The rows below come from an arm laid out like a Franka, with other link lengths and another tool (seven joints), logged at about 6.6 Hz.
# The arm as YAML. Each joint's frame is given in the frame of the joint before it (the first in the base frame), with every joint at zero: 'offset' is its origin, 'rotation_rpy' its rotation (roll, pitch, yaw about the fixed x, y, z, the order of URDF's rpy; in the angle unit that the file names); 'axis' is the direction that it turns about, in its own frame. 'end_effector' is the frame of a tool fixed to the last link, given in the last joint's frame.
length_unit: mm
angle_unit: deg
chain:
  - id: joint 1
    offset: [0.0, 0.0, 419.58]
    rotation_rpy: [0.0, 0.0, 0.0]
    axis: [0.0, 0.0, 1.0]
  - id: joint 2
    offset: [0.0, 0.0, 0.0]
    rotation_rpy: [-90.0, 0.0, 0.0]
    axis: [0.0, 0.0, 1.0]
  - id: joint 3
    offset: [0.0, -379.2, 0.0]
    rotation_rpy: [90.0, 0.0, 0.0]
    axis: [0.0, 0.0, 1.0]
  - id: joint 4
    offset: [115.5, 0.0, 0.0]
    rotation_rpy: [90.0, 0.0, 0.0]
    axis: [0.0, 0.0, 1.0]
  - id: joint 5
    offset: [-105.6, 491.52, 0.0]
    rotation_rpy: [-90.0, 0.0, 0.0]
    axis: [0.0, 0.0, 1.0]
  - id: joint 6
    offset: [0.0, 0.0, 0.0]
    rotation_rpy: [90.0, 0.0, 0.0]
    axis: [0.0, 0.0, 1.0]
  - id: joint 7
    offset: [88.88, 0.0, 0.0]
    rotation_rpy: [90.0, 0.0, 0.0]
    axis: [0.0, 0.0, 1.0]
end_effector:
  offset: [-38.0, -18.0, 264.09]
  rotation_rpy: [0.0, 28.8, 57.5]
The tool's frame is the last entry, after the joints.
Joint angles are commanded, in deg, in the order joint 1, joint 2, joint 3, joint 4, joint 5, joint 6, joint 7. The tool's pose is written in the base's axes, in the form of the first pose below.
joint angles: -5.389 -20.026 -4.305 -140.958 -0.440 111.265 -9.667
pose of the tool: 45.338 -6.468 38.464 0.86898 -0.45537 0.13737 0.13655
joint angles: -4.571 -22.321 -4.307 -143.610 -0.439 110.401 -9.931
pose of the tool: 43.194 -5.434 38.052 0.87539 -0.44557 0.12828 0.13680
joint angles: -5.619 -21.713 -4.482 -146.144 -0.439 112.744 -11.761
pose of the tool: 42.106 -6.244 35.521 0.87908 -0.44068 0.12174 0.13492
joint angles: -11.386 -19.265 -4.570 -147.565 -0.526 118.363 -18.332
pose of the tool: 42.113 -11.247 32.528 0.87965 -0.43924 0.13591 0.12169
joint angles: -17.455 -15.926 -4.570 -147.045 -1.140 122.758 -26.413
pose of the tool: 42.116 -17.121 30.373 0.88585 -0.42392 0.15183 0.11189
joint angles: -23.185 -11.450 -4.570 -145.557 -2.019 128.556 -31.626
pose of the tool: 42.623 -23.319 28.022 0.88104 -0.42416 0.17592 0.11362
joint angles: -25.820 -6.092 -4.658 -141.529 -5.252 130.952 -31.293
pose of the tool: 44.042 -28.033 26.627 0.87563 -0.42510 0.18334 0.13767
